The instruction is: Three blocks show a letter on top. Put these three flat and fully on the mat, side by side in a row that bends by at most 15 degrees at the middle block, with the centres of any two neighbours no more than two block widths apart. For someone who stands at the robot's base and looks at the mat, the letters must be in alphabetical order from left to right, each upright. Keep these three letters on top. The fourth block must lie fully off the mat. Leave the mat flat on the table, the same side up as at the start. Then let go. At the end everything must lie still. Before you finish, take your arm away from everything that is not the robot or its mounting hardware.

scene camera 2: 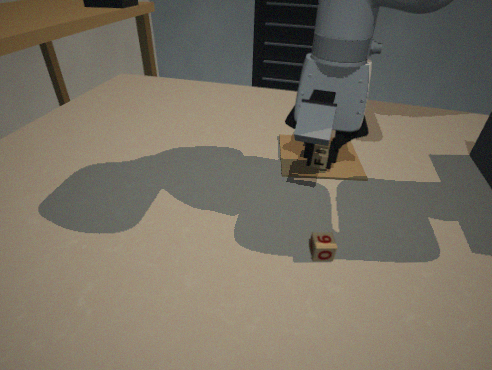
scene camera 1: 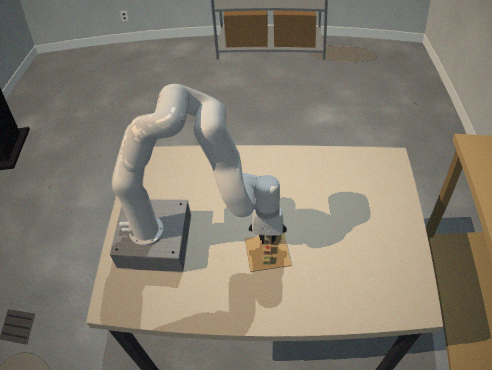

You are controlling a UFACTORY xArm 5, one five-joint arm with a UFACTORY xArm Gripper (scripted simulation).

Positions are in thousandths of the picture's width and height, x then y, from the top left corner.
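There is a tan mat that I can see in scene camera 2 (708,450), and scene camera 1 (570,696) gives me a view of the mat too.
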